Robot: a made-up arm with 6 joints. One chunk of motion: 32 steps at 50 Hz.
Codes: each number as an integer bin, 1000 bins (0 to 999) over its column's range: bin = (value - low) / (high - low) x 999, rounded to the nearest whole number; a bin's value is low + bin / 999 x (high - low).
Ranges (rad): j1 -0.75..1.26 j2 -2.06..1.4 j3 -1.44..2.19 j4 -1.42..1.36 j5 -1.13..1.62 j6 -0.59..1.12
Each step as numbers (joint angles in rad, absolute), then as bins.
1 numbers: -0.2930 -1.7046 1.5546 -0.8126 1.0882 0.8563
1 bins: 227 103 824 218 806 845
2 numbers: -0.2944 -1.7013 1.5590 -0.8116 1.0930 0.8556
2 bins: 226 104 825 219 808 845
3 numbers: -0.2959 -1.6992 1.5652 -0.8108 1.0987 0.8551
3 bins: 226 104 827 219 810 844
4 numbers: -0.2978 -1.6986 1.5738 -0.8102 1.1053 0.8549
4 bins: 225 104 829 219 812 844
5 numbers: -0.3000 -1.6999 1.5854 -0.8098 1.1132 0.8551
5 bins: 224 104 833 219 815 844
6 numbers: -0.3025 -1.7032 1.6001 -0.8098 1.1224 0.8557
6 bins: 222 103 837 219 818 845
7 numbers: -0.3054 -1.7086 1.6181 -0.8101 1.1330 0.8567
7 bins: 221 101 842 219 822 845
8 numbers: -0.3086 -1.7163 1.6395 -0.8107 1.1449 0.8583
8 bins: 219 99 847 219 826 846
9 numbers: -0.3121 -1.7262 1.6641 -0.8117 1.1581 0.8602
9 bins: 218 96 854 219 831 847
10 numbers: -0.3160 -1.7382 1.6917 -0.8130 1.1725 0.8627
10 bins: 216 93 862 218 836 849
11 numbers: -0.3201 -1.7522 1.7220 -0.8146 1.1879 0.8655
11 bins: 214 89 870 218 842 850
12 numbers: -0.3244 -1.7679 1.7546 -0.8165 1.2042 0.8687
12 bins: 212 84 879 217 848 852
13 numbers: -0.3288 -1.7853 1.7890 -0.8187 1.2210 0.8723
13 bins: 209 79 889 216 854 854
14 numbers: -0.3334 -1.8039 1.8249 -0.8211 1.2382 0.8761
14 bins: 207 74 899 215 860 857
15 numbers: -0.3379 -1.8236 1.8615 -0.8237 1.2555 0.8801
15 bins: 205 68 909 214 867 859
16 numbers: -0.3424 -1.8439 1.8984 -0.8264 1.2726 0.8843
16 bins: 203 62 919 213 873 861
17 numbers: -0.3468 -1.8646 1.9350 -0.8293 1.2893 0.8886
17 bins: 200 56 929 212 879 864
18 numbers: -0.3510 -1.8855 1.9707 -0.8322 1.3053 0.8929
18 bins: 198 50 939 211 885 866
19 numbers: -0.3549 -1.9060 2.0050 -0.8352 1.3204 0.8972
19 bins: 196 44 948 210 890 869
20 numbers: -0.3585 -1.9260 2.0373 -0.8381 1.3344 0.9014
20 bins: 195 39 957 209 895 871
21 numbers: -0.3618 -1.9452 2.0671 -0.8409 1.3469 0.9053
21 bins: 193 33 965 208 900 874
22 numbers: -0.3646 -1.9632 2.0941 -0.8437 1.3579 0.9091
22 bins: 192 28 973 207 904 876
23 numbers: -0.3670 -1.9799 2.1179 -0.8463 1.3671 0.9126
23 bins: 190 23 979 206 907 878
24 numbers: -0.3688 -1.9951 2.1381 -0.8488 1.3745 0.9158
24 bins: 189 19 985 205 910 880
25 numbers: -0.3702 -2.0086 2.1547 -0.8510 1.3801 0.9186
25 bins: 189 15 989 204 912 881
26 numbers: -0.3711 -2.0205 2.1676 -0.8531 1.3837 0.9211
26 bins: 188 11 993 204 913 883
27 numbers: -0.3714 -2.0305 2.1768 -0.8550 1.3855 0.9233
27 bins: 188 9 995 203 914 884
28 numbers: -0.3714 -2.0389 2.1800 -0.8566 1.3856 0.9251
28 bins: 188 6 996 202 914 885
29 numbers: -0.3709 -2.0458 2.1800 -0.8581 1.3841 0.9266
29 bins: 188 4 996 202 913 886
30 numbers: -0.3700 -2.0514 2.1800 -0.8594 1.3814 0.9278
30 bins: 189 2 996 201 912 887
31 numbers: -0.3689 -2.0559 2.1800 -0.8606 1.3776 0.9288
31 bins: 189 1 996 201 911 887
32 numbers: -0.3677 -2.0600 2.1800 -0.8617 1.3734 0.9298
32 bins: 190 0 996 201 909 888
